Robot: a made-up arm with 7 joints.
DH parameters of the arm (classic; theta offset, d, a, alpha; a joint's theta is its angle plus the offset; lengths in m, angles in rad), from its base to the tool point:
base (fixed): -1.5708 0.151 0 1.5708
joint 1: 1.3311 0 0.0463 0
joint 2: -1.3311 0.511 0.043 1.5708
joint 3: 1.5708 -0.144 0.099 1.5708
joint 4: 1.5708 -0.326 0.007 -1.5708
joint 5: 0 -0.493 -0.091 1.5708
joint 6: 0.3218 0 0.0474 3.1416
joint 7: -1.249 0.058 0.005 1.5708
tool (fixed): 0 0.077 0 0
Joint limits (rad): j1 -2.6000..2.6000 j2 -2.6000..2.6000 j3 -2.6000..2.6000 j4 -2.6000..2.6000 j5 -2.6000..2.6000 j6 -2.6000..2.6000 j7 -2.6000..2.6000
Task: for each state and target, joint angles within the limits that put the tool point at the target. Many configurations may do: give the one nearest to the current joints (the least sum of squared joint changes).
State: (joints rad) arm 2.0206 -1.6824 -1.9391 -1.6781 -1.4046 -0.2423 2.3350
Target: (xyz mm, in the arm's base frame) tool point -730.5 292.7 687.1
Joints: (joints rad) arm 2.4554 -1.6012 -2.2937 -1.9135 -1.7710 0.0094 2.2987
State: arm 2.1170 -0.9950 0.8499 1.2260 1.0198 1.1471 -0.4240
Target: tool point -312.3 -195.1 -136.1
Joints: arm 1.9100 -0.9989 0.9244 1.9528 1.3493 1.0220 -0.1974
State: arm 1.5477 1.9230 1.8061 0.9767 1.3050 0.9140 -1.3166
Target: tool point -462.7 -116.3 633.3
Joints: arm 1.7901 1.9531 0.9833 1.1654 1.5657 1.0278 -1.2088
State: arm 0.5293 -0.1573 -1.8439 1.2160 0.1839 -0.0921 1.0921
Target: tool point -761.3 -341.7 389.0
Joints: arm 1.0140 0.1533 -1.9639 1.5930 0.4890 -0.0063 1.1498
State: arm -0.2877 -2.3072 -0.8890 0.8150 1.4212 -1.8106 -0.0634
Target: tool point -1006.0 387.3 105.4
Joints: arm -0.3809 -2.5001 -1.1451 0.4921 1.2859 -1.9675 0.1556
